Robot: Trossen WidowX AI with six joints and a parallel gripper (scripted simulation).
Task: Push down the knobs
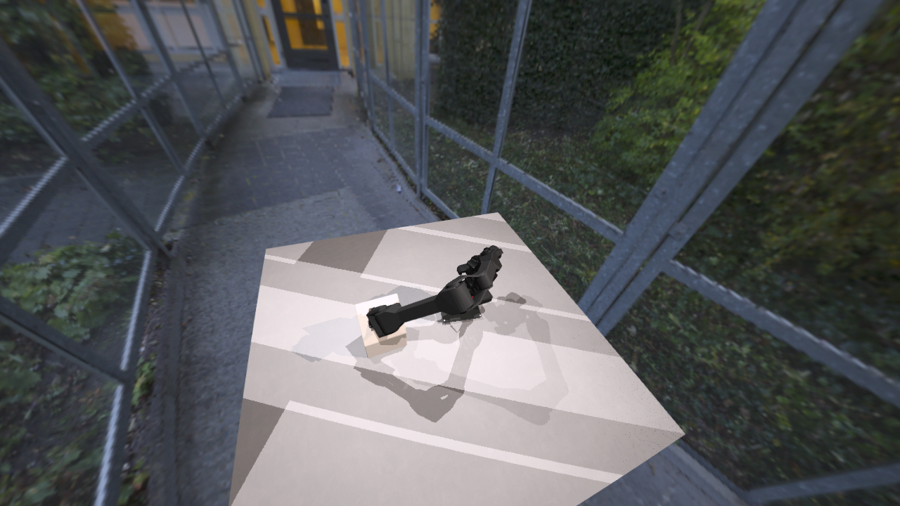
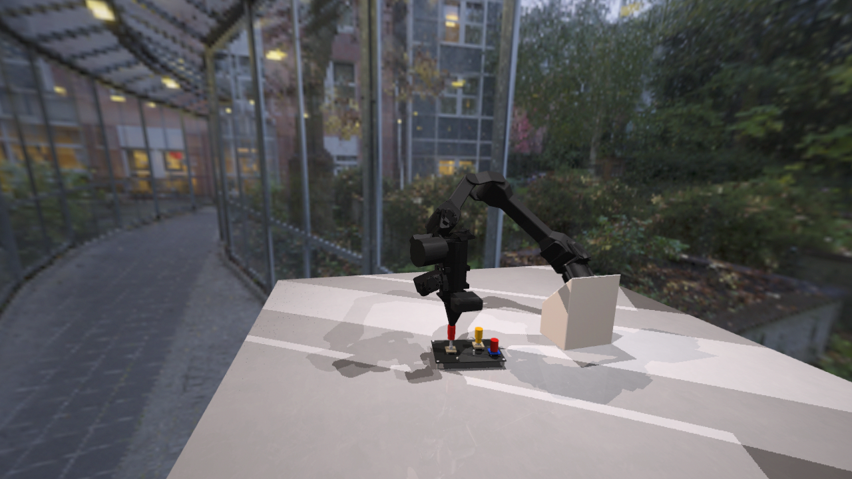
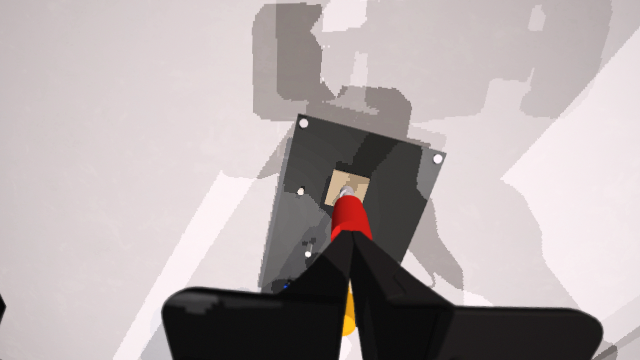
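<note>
My gripper tip is 20 mm above the red knob. Round my gripper tip: yellow knob 70 mm behind, 40 mm below, 10 mm to the right.
</note>
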